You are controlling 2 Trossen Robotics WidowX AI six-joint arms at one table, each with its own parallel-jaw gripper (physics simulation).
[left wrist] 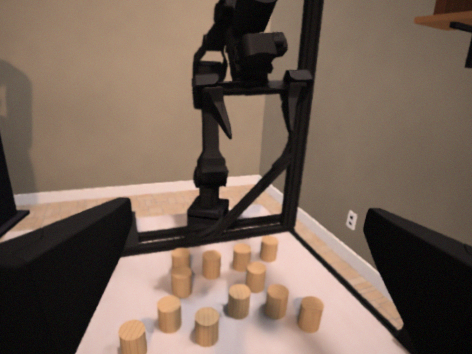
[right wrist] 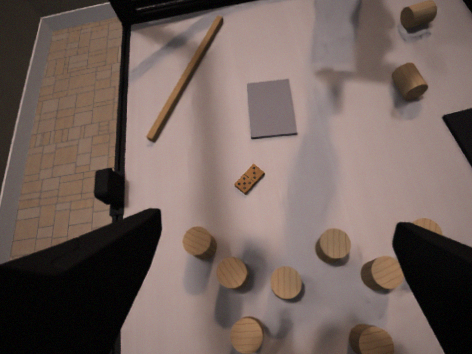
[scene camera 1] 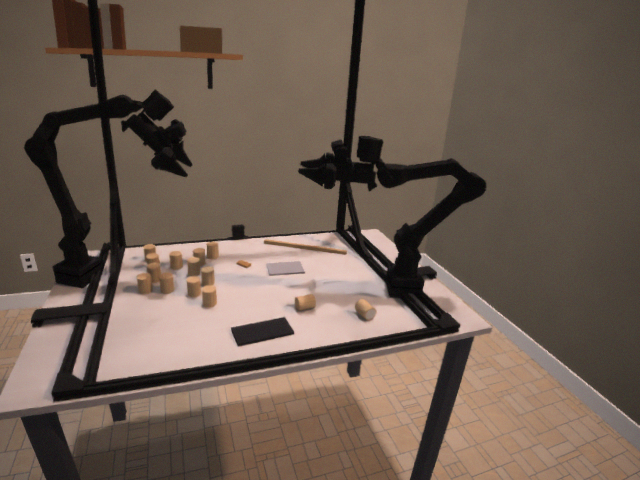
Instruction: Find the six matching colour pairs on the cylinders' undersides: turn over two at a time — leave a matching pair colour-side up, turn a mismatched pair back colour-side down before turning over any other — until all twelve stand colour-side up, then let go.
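Places are measured from the left arm's base along level axes (x ahead, y left, z up), in centimetres.
Pixels of known places: left gripper, between the fingertips: (left wrist: pixel 250 214) (scene camera 1: pixel 299 166); right gripper, between the fingertips: (left wrist: pixel 261 135) (right wrist: pixel 276 226) (scene camera 1: pixel 189 170); left arm's base, origin of its link: (scene camera 1: pixel 405 272); right arm's base, origin of its link: (left wrist: pixel 209 203) (scene camera 1: pixel 77 261).
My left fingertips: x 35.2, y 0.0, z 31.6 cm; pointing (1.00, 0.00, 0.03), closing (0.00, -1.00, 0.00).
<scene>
Ahead of a thing's pixels: the offset from my left fingertips to its top centre. "spot": to the spot under its first point.
Several wooden cylinders stand upright in a loose group at the left of the table in scene camera 1, with plain wood-grain tops; the frontmost cylinder @(dx +23.5, dy +14.8, dz -33.1 cm) (scene camera 1: pixel 208 296) (left wrist: pixel 133 340) is one of them. Two more lie on their sides, apart from the group: one cylinder @(dx -4.1, dy +13.7, dz -34.1 cm) (scene camera 1: pixel 305 302) (right wrist: pixel 410 81) near the middle, and another cylinder @(dx -21.4, dy +15.6, dz -34.1 cm) (scene camera 1: pixel 363 308) (right wrist: pixel 420 15) farther right, with a pale grey end showing. My left gripper (scene camera 1: pixel 300 167) (left wrist: pixel 250 214) is open and empty, high above the table. My right gripper (scene camera 1: pixel 188 170) (left wrist: pixel 261 135) (right wrist: pixel 276 226) is open and empty, tilted down high above the group.
A grey flat rectangle @(spot: dx +3.8, dy -8.7, dz -37.5 cm) (scene camera 1: pixel 285 268) (right wrist: pixel 271 109), a domino @(dx +18.4, dy -10.4, dz -37.3 cm) (scene camera 1: pixel 244 263) (right wrist: pixel 249 179) and a long wooden stick @(dx -1.9, dy -27.1, dz -36.8 cm) (scene camera 1: pixel 305 246) (right wrist: pixel 185 80) lie farther back. A black flat rectangle @(spot: dx +6.3, dy +27.0, dz -37.3 cm) (scene camera 1: pixel 262 331) lies near the front edge. A black frame (scene camera 1: pixel 258 362) borders the table, with upright posts.
</scene>
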